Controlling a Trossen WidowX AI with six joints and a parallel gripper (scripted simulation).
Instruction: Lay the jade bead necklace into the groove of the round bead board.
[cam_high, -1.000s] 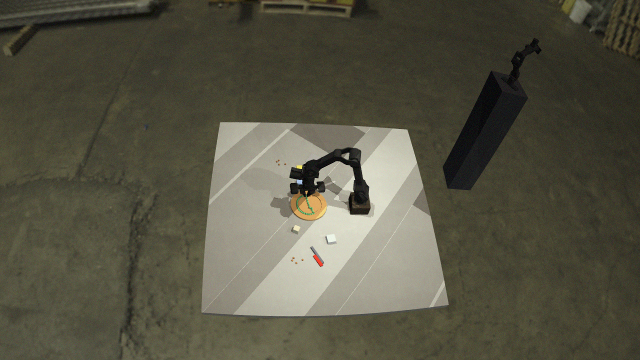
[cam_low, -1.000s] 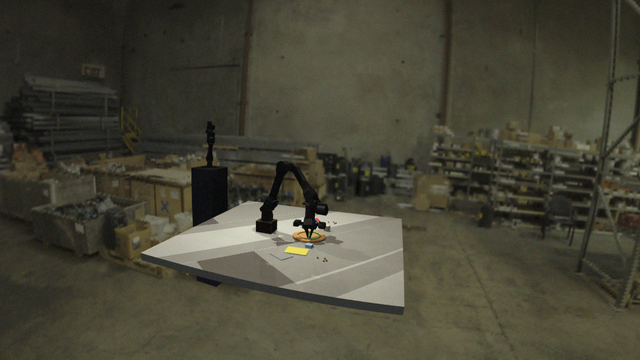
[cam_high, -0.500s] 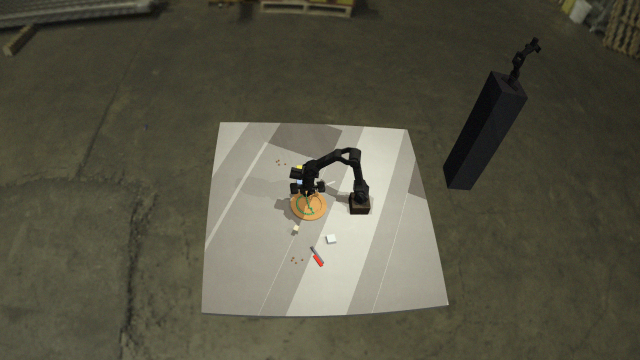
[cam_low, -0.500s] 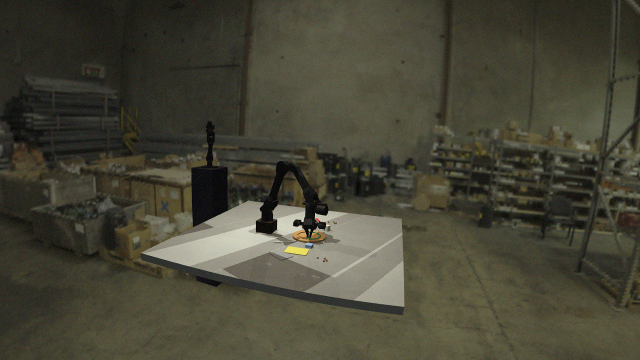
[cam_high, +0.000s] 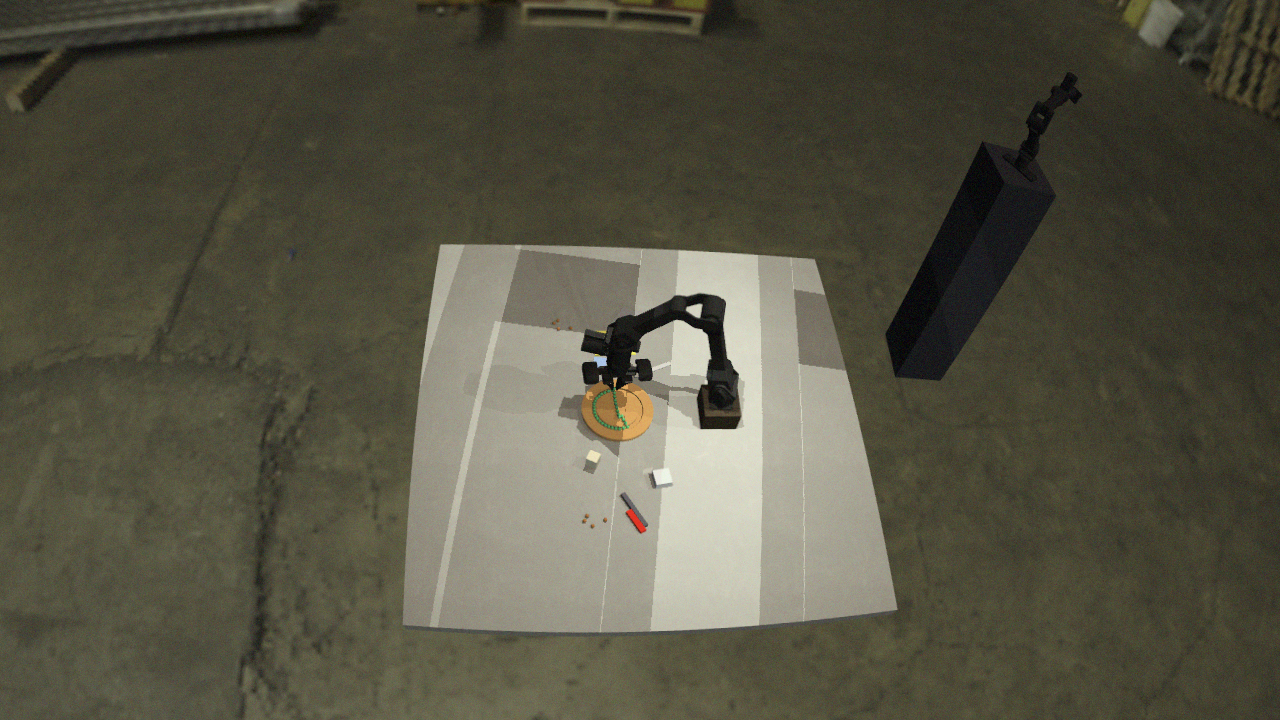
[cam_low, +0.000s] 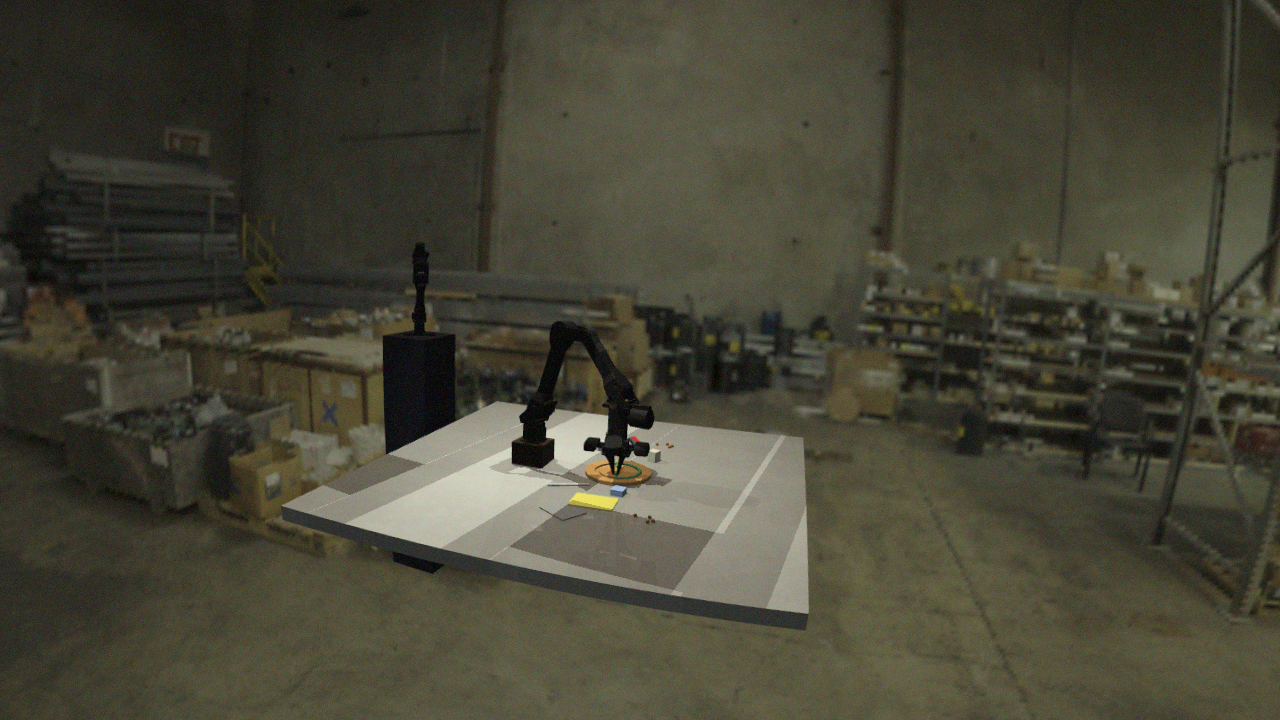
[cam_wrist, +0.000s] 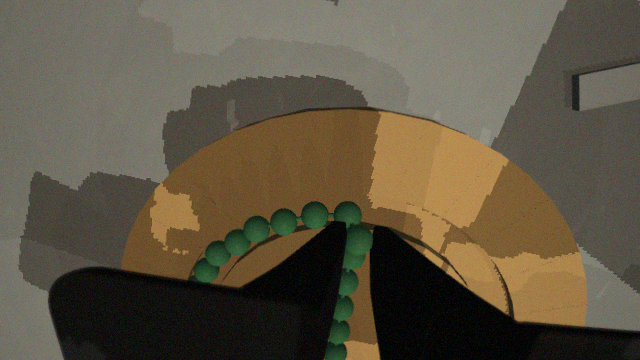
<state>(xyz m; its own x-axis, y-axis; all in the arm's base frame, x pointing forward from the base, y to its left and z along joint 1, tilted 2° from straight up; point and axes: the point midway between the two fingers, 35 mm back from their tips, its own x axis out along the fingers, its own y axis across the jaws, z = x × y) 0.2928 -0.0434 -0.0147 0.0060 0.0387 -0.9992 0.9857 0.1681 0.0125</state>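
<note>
Right now my gripper tip is 40 mm short of the blue block, 90 mm to the left of it and 10 mm above it. From my gripper tip the other things lie so: yellow pad (180 mm to the right, 20 mm below); white strip (110 mm behind, 90 mm to the right, 20 mm below); cream cube (50 mm ahead, 230 mm to the left).
</note>
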